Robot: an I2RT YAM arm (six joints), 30 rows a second.
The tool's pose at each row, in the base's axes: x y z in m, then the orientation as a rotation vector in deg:
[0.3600, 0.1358, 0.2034, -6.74, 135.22, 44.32]
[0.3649, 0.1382, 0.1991, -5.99, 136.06, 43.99]
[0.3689, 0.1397, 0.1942, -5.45, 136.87, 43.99]
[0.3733, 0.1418, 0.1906, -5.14, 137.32, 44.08]
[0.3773, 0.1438, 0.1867, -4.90, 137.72, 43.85]
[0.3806, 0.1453, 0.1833, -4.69, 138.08, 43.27]
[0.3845, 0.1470, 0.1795, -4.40, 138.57, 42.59]
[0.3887, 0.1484, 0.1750, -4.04, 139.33, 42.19]
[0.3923, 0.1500, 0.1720, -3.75, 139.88, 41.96]
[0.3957, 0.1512, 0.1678, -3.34, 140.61, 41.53]
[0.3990, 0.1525, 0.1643, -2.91, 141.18, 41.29]
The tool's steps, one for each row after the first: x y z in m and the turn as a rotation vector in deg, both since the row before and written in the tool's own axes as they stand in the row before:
[-0.0010, -0.0015, 0.0067, 0.57, 0.52, 0.62]
[-0.0001, -0.0022, 0.0061, 0.28, 0.62, 0.57]
[-0.0012, -0.0012, 0.0058, 0.10, 0.36, 0.35]
[-0.0008, -0.0013, 0.0057, 0.29, 0.27, 0.19]
[-0.0006, -0.0012, 0.0048, 0.52, 0.17, 0.06]
[-0.0008, -0.0014, 0.0055, 0.63, 0.25, 0.11]
[-0.0007, -0.0020, 0.0060, 0.50, 0.55, 0.31]
[-0.0011, -0.0009, 0.0047, 0.33, 0.40, 0.26]
[-0.0004, -0.0017, 0.0052, 0.52, 0.51, 0.33]
[-0.0007, -0.0012, 0.0048, 0.36, 0.39, 0.36]

